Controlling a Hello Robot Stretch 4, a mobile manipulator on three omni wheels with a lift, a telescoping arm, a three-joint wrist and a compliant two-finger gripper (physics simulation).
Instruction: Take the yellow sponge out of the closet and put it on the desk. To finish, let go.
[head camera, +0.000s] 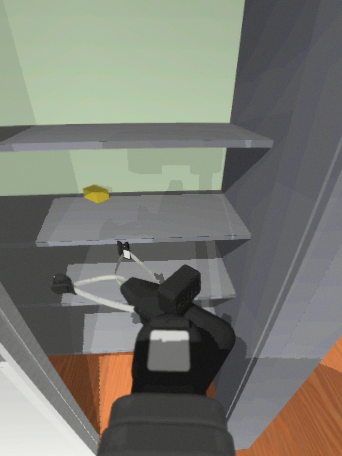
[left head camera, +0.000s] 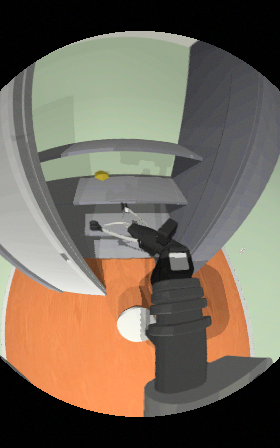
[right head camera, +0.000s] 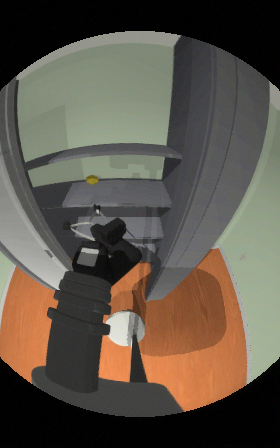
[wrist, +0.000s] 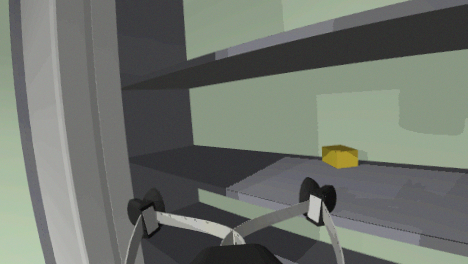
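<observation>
The yellow sponge lies near the back edge of a closet shelf, the one below the top shelf in view. My gripper is open, its two fingertips wide apart with nothing between them. It is in front of the shelves and nearer to me than the sponge. In the wrist view the sponge shows above and to the right of the right fingertip. The desk does not show in these views.
A higher shelf spans the closet above the sponge. The closet's side wall stands to the right. A grey-white door stands at the left. A white round object is low near the arm.
</observation>
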